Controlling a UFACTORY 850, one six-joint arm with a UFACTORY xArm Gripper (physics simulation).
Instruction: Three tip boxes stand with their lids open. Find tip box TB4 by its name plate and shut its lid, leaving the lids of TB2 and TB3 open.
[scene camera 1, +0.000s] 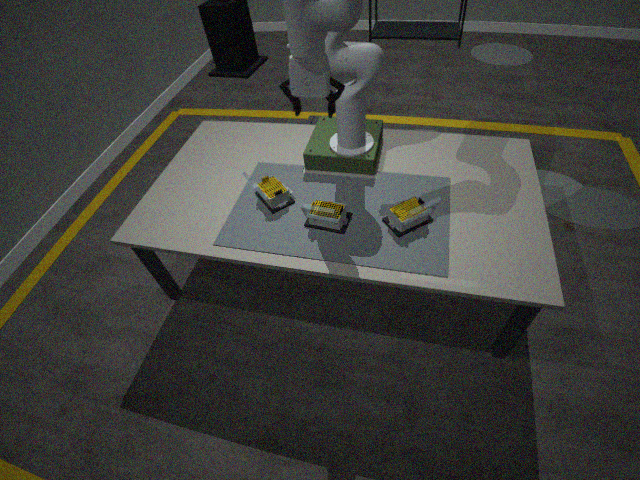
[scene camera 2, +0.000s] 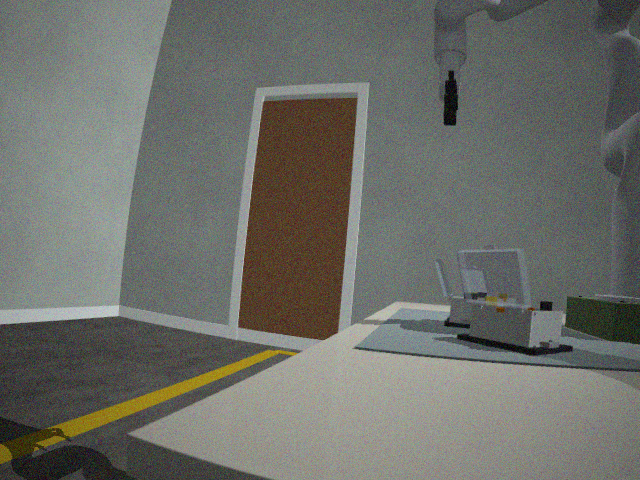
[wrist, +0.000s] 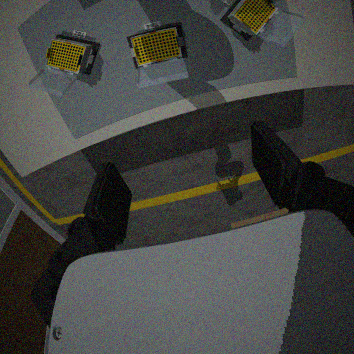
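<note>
Three tip boxes with yellow racks and clear raised lids stand on the mat: a left box (scene camera 1: 276, 199) (wrist: 66, 55), a middle box (scene camera 1: 325, 219) (wrist: 156, 46) and a right box (scene camera 1: 408, 221) (wrist: 254, 16) (scene camera 2: 498, 325). The middle box's lid (wrist: 162, 73) and the right box's lid (wrist: 287, 26) (scene camera 2: 498, 271) stand open. The left box's lid (wrist: 59, 84) is open too. The name plates are too small and grainy to read, so I cannot tell which box is TB4. My gripper (scene camera 1: 313, 112) (scene camera 2: 450, 122) (wrist: 184, 159) is open and empty, high above the table and apart from the boxes.
The boxes stand on a blue-grey mat (scene camera 1: 242, 238) (scene camera 2: 392, 343) (wrist: 82, 120) on a pale table (scene camera 1: 170, 206) (scene camera 2: 336, 408). The arm's green base (scene camera 1: 323, 160) (scene camera 2: 594, 317) is behind them. A black stand (scene camera 1: 230, 38) and a dark shelf (scene camera 1: 417, 29) are farther back.
</note>
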